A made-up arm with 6 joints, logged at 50 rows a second.
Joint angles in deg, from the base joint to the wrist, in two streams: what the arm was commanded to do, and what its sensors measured. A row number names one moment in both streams.
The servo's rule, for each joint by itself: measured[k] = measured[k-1] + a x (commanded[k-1-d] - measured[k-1]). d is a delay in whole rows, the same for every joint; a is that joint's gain. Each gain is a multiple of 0.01, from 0.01 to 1. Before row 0 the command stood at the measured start. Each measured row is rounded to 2 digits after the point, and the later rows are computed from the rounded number. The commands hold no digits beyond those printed.
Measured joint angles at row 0:
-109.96 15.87 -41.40 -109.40 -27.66 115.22
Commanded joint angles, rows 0 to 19:
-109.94 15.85 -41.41 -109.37 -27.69 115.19
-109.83 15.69 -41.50 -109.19 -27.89 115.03
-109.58 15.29 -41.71 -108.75 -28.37 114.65
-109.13 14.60 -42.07 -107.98 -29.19 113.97
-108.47 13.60 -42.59 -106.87 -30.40 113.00
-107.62 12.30 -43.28 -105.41 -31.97 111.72
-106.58 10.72 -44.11 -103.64 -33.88 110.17
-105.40 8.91 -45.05 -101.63 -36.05 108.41
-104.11 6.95 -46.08 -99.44 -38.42 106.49
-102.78 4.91 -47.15 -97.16 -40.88 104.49
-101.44 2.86 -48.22 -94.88 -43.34 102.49
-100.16 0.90 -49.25 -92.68 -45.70 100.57
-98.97 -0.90 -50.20 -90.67 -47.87 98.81
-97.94 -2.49 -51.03 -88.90 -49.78 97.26
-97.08 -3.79 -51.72 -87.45 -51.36 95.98
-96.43 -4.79 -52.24 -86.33 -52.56 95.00
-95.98 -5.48 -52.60 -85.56 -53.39 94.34
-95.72 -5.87 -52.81 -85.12 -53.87 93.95
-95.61 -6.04 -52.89 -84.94 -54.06 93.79
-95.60 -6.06 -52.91 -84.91 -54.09 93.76
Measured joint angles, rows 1 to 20:
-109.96 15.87 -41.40 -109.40 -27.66 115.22
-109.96 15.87 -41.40 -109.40 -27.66 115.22
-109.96 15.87 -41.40 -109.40 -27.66 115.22
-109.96 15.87 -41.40 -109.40 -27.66 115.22
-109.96 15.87 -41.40 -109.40 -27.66 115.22
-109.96 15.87 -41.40 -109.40 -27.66 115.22
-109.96 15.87 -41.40 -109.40 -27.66 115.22
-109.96 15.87 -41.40 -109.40 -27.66 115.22
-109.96 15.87 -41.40 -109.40 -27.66 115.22
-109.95 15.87 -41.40 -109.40 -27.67 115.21
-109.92 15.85 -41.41 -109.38 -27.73 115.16
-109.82 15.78 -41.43 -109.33 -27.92 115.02
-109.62 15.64 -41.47 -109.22 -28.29 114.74
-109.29 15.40 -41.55 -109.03 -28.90 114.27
-108.81 15.03 -41.67 -108.74 -29.79 113.58
-108.16 14.51 -41.84 -108.33 -30.98 112.66
-107.36 13.84 -42.06 -107.79 -32.45 111.51
-106.42 13.01 -42.34 -107.12 -34.18 110.15
-105.36 12.04 -42.68 -106.32 -36.12 108.62
-104.22 10.94 -43.07 -105.40 -38.21 106.96
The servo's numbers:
d 9
a 0.29 0.12 0.07 0.08 0.29 0.27

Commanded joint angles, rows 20 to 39:
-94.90 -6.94 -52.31 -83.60 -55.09 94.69
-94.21 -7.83 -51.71 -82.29 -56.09 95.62
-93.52 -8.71 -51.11 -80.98 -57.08 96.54
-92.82 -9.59 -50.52 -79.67 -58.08 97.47
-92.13 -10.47 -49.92 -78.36 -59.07 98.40
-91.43 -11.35 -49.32 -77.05 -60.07 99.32
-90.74 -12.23 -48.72 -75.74 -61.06 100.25
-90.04 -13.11 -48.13 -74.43 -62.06 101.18
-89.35 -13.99 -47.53 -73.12 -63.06 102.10
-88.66 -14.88 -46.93 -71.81 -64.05 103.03
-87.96 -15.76 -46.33 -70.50 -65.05 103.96
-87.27 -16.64 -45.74 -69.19 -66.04 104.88
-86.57 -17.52 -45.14 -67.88 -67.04 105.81
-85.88 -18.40 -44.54 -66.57 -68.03 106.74
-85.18 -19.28 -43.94 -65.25 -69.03 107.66
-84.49 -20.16 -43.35 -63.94 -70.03 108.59
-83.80 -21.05 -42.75 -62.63 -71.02 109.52
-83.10 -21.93 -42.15 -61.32 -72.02 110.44
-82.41 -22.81 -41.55 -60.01 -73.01 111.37
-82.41 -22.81 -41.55 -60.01 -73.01 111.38
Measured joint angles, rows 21 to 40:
-103.04 9.74 -43.50 -104.38 -40.38 105.23
-101.86 8.46 -43.97 -103.28 -42.55 103.50
-100.72 7.15 -44.46 -102.13 -44.65 101.82
-99.66 5.84 -44.97 -100.96 -46.60 100.24
-98.72 4.56 -45.48 -99.79 -48.33 98.83
-97.93 3.36 -45.98 -98.65 -49.80 97.62
-97.29 2.25 -46.46 -97.57 -50.98 96.63
-96.80 1.26 -46.91 -96.56 -51.87 95.86
-96.45 0.38 -47.33 -95.63 -52.51 95.29
-96.00 -0.50 -47.68 -94.67 -53.26 95.13
-95.48 -1.38 -47.96 -93.68 -54.08 95.26
-94.91 -2.26 -48.18 -92.66 -54.95 95.61
-94.30 -3.14 -48.34 -91.62 -55.86 96.11
-93.67 -4.02 -48.45 -90.56 -56.79 96.73
-93.02 -4.90 -48.51 -89.48 -57.74 97.43
-92.36 -5.78 -48.52 -88.38 -58.70 98.19
-91.69 -6.66 -48.49 -87.26 -59.67 99.00
-91.01 -7.54 -48.42 -86.13 -60.65 99.84
-90.33 -8.42 -48.32 -84.98 -61.64 100.70
-89.64 -9.30 -48.18 -83.82 -62.63 101.58

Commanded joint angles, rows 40 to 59:
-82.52 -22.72 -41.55 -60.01 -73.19 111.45
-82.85 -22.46 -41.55 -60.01 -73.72 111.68
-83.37 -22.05 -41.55 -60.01 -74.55 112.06
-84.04 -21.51 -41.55 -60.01 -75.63 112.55
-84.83 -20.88 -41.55 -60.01 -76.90 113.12
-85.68 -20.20 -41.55 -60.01 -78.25 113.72
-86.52 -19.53 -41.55 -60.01 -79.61 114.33
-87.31 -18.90 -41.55 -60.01 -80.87 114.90
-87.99 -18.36 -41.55 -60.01 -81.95 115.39
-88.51 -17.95 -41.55 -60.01 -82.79 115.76
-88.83 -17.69 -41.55 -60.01 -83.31 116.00
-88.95 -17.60 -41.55 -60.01 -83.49 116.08
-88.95 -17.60 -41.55 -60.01 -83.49 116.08
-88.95 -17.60 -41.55 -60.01 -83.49 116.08
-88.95 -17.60 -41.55 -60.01 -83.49 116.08
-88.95 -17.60 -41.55 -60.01 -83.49 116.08
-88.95 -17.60 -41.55 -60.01 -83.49 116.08
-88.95 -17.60 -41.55 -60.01 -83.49 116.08
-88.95 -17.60 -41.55 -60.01 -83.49 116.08
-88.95 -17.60 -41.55 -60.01 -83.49 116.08
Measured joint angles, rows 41 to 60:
-88.95 -10.18 -48.01 -82.65 -63.62 102.47
-88.26 -11.06 -47.81 -81.47 -64.61 103.37
-87.57 -11.94 -47.58 -80.28 -65.60 104.28
-86.88 -12.82 -47.33 -79.08 -66.59 105.19
-86.19 -13.70 -47.05 -77.87 -67.59 106.11
-85.50 -14.58 -46.75 -76.65 -68.58 107.03
-84.80 -15.46 -46.43 -75.42 -69.58 107.95
-84.11 -16.34 -46.09 -74.19 -70.57 108.87
-83.62 -17.12 -45.77 -73.06 -71.28 109.55
-83.30 -17.79 -45.47 -72.02 -71.83 110.06
-83.17 -18.35 -45.20 -71.06 -72.38 110.50
-83.23 -18.79 -44.94 -70.18 -73.01 110.92
-83.46 -19.12 -44.70 -69.37 -73.77 111.36
-83.86 -19.33 -44.48 -68.62 -74.68 111.84
-84.39 -19.43 -44.27 -67.93 -75.72 112.35
-85.01 -19.44 -44.08 -67.30 -76.85 112.88
-85.68 -19.38 -43.90 -66.72 -78.02 113.43
-86.35 -19.26 -43.74 -66.18 -79.16 113.96
-86.98 -19.10 -43.59 -65.69 -80.21 114.45
-87.52 -18.93 -43.45 -65.24 -81.11 114.87

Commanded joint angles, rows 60 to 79:
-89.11 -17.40 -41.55 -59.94 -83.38 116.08
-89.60 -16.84 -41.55 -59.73 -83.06 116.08
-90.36 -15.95 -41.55 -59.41 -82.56 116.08
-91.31 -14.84 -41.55 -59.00 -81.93 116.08
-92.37 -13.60 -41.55 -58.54 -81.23 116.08
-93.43 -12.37 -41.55 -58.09 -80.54 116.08
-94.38 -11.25 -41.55 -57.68 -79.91 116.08
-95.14 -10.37 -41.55 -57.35 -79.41 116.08
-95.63 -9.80 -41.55 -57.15 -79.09 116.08
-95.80 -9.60 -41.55 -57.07 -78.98 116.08
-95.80 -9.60 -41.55 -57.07 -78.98 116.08
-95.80 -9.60 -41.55 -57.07 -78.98 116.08
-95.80 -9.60 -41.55 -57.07 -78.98 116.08
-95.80 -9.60 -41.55 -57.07 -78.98 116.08
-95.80 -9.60 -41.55 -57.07 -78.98 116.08
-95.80 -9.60 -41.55 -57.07 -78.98 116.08
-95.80 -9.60 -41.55 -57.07 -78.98 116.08
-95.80 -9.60 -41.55 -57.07 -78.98 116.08
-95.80 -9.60 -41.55 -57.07 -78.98 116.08
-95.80 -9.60 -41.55 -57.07 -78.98 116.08
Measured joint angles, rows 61 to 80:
-87.93 -18.77 -43.32 -64.82 -81.80 115.20
-88.23 -18.63 -43.20 -64.44 -82.29 115.44
-88.44 -18.51 -43.08 -64.09 -82.64 115.61
-88.59 -18.40 -42.97 -63.76 -82.89 115.74
-88.69 -18.30 -42.87 -63.46 -83.06 115.83
-88.77 -18.22 -42.78 -63.18 -83.18 115.90
-88.82 -18.15 -42.69 -62.93 -83.27 115.95
-88.86 -18.08 -42.61 -62.70 -83.33 115.99
-88.89 -18.02 -42.54 -62.48 -83.38 116.01
-88.95 -17.95 -42.47 -62.28 -83.38 116.03
-89.14 -17.82 -42.41 -62.08 -83.29 116.04
-89.49 -17.60 -42.35 -61.87 -83.08 116.05
-90.02 -17.27 -42.29 -61.64 -82.75 116.06
-90.70 -16.83 -42.24 -61.39 -82.31 116.07
-91.49 -16.29 -42.19 -61.13 -81.80 116.07
-92.33 -15.69 -42.15 -60.85 -81.25 116.07
-93.14 -15.05 -42.11 -60.57 -80.72 116.07
-93.86 -14.42 -42.07 -60.30 -80.25 116.07
-94.42 -13.84 -42.03 -60.04 -79.88 116.07
-94.82 -13.33 -42.00 -59.80 -79.62 116.07

